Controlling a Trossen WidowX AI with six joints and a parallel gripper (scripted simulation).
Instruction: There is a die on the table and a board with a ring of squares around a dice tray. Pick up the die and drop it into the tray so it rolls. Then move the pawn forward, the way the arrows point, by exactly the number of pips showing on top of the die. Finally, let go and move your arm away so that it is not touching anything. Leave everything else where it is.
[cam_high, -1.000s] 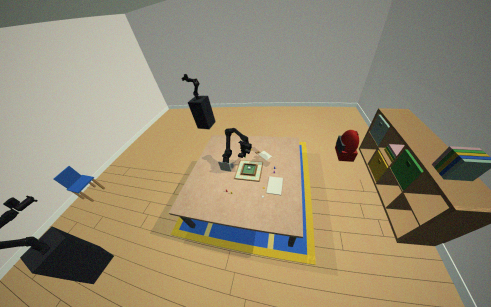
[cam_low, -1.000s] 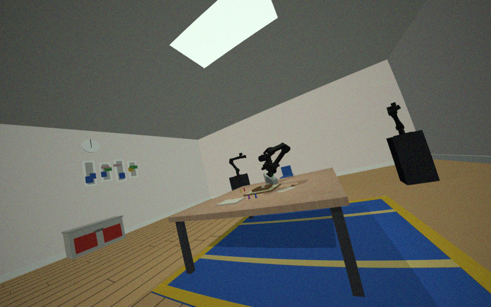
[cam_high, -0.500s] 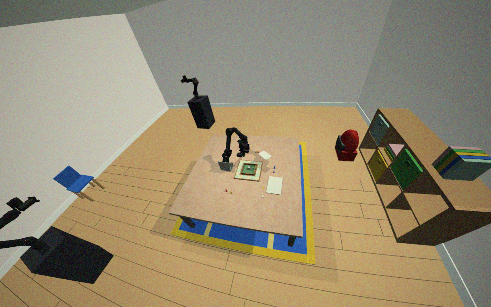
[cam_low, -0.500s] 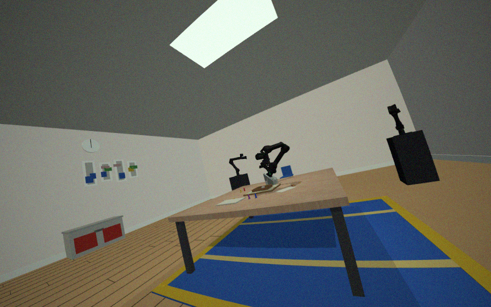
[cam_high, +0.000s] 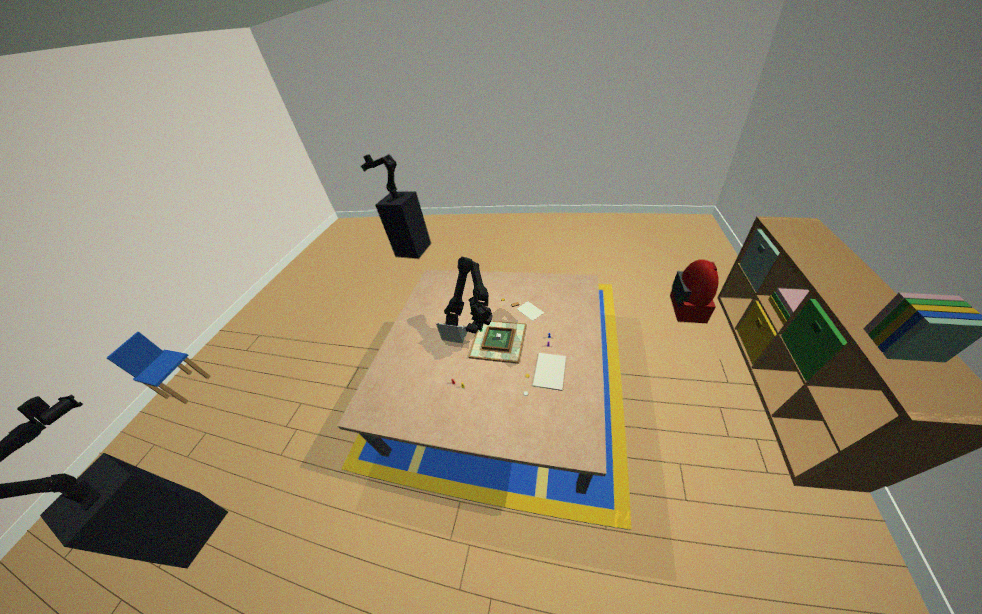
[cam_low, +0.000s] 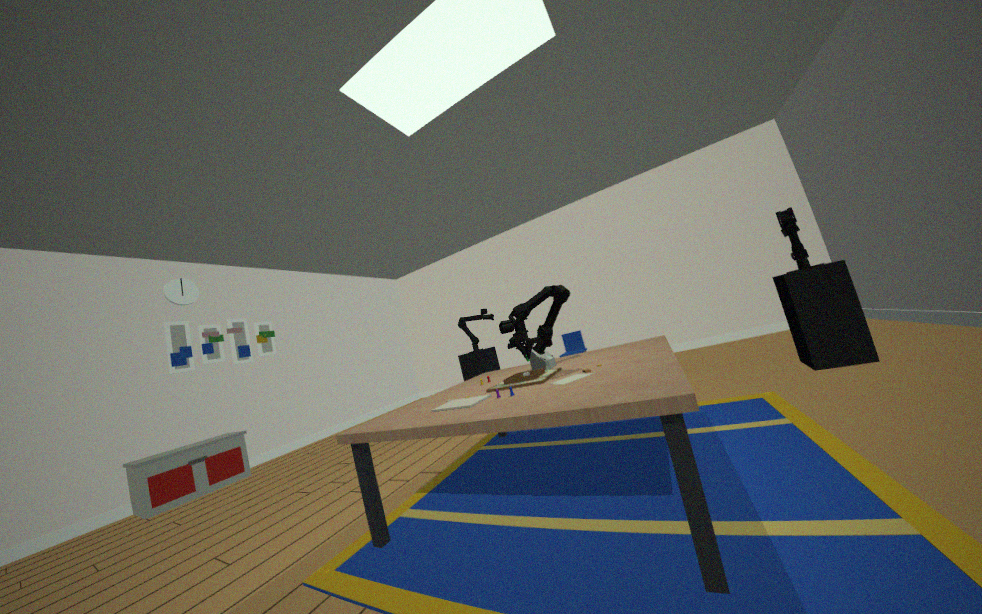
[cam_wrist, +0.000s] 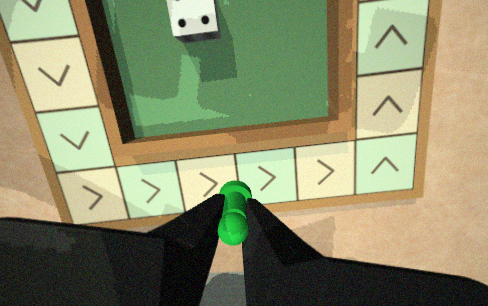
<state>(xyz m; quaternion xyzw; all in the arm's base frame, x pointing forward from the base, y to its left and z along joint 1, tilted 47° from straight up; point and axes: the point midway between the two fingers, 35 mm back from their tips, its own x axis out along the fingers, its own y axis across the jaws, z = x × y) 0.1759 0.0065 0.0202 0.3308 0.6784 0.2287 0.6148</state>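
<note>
My gripper tip is 9 cm short of the green felt dice tray, 8 cm above it and 1 cm to the right of it. From my gripper tip the other things lie so: green pawn 1 cm above; white die 9 cm ahead, 6 cm below, 2 cm to the left.
</note>
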